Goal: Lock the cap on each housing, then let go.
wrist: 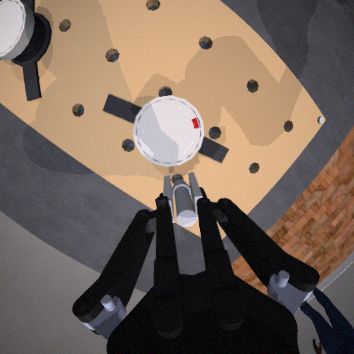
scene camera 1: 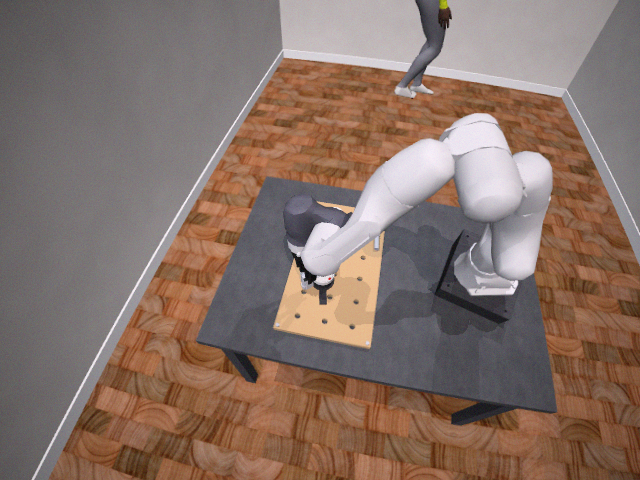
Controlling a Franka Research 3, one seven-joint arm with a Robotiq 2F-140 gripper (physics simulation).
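Observation:
A white round cap with a red mark covers the middle of a black housing, whose two flat arms stick out at either side. A second white cap sits over another black housing at the upper left of the wrist view. My gripper is shut on a grey metal pin, held between the fingertips. In the wrist view the fingertips show just below the near cap's rim. Their height above the board is hard to tell.
The wooden board has several holes and lies on the dark table. A small silver rod lies at the board's right edge. The robot's base plate is on the right. A person stands beyond the table.

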